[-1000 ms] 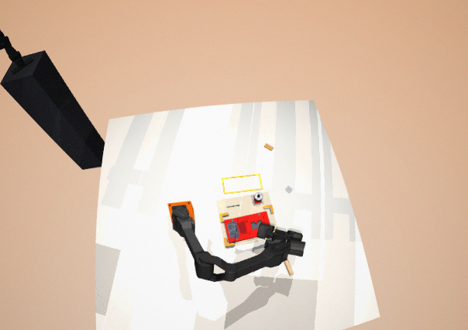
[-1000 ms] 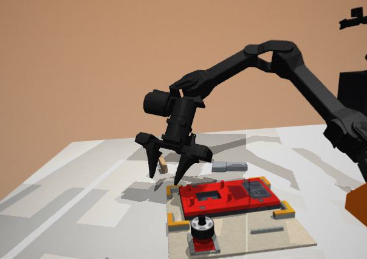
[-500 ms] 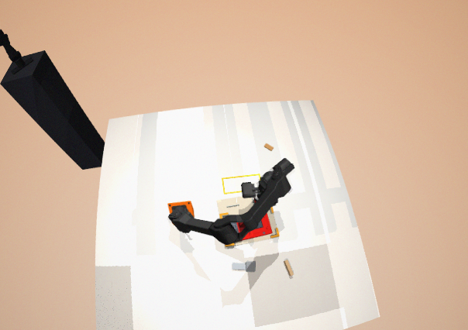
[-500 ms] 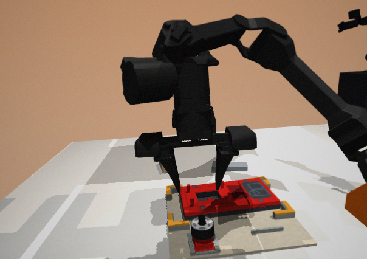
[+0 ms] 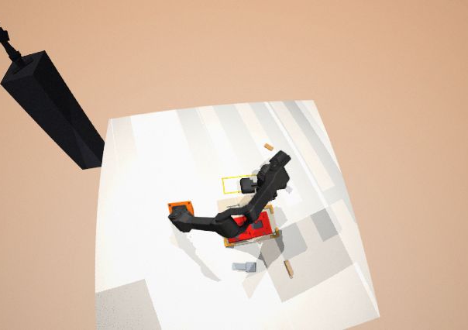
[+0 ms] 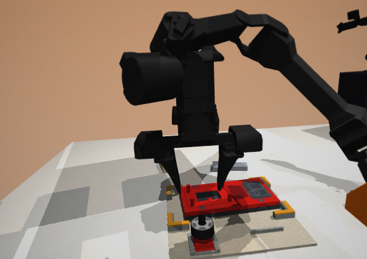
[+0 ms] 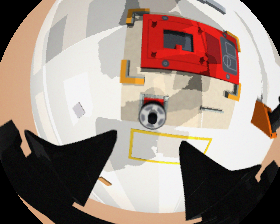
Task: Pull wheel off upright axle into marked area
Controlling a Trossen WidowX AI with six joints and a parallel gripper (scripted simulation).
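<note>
Right now my gripper tip is 70 mm above the wheel. From my gripper tip the other things lie so: grey block (300 mm to the right, 120 mm behind, 100 mm below); upright axle (70 mm below); wooden block (350 mm to the right, 100 mm below, 70 mm ahead).
</note>
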